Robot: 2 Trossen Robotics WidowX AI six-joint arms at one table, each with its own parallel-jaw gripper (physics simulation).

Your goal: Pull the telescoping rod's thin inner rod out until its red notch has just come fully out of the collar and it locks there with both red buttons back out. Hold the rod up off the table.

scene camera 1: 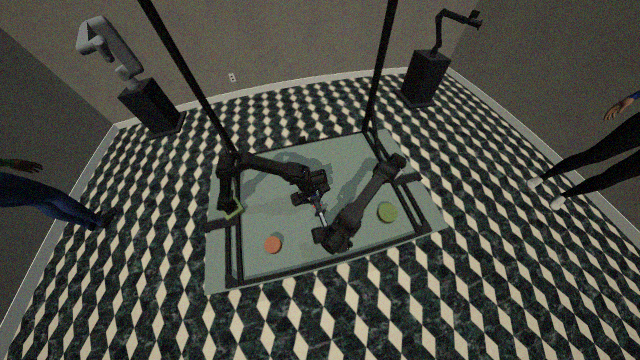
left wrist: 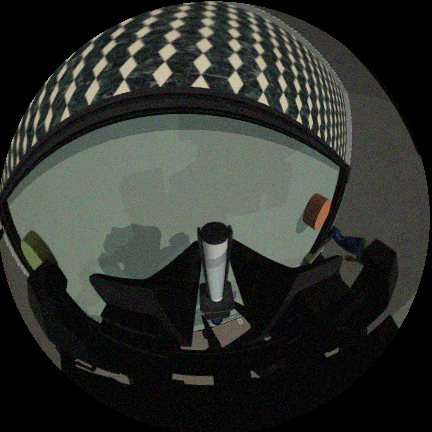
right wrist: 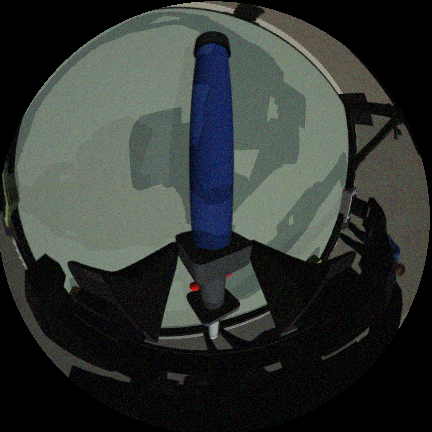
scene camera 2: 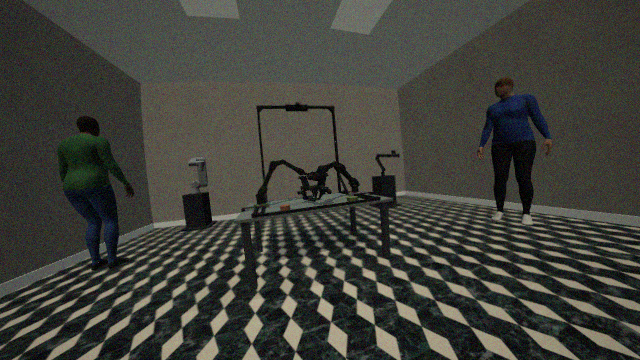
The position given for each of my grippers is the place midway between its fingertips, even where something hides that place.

In view: my left gripper (left wrist: 213,244), my right gripper (right wrist: 212,246) and a telescoping rod (right wrist: 209,251).
My left gripper shows as well in the right wrist view (right wrist: 209,328). My right gripper also shows in the left wrist view (left wrist: 215,307).
